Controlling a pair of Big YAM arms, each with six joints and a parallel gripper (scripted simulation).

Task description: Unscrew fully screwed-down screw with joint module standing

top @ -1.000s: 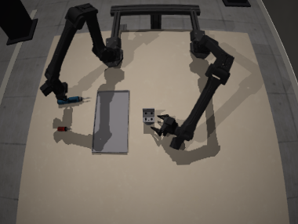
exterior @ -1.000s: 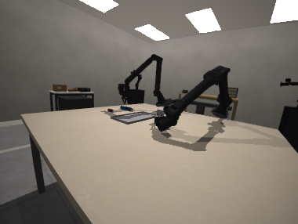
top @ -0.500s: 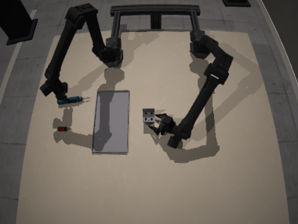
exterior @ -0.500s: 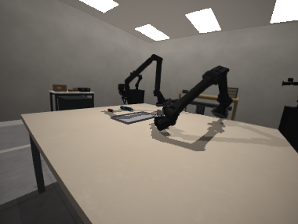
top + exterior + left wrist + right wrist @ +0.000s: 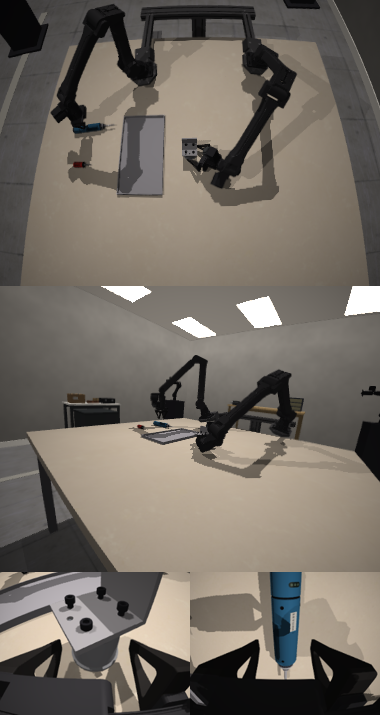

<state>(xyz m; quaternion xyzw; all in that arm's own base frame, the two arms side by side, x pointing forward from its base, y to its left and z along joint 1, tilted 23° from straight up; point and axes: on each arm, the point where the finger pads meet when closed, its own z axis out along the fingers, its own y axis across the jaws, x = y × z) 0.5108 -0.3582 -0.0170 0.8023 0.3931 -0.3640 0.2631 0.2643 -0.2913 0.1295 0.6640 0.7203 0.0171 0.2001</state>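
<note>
My left hand is 10 mm to the left of the joint module and 10 mm past it. From my left hand the other things lie so: grey bracket: 50 mm above, 10 mm to the right, 10 mm behind; flat grey tray: 250 mm to the right, 40 mm behind, 20 mm below; red-handled tool: 570 mm to the right, 10 mm below, 10 mm behind.
</note>
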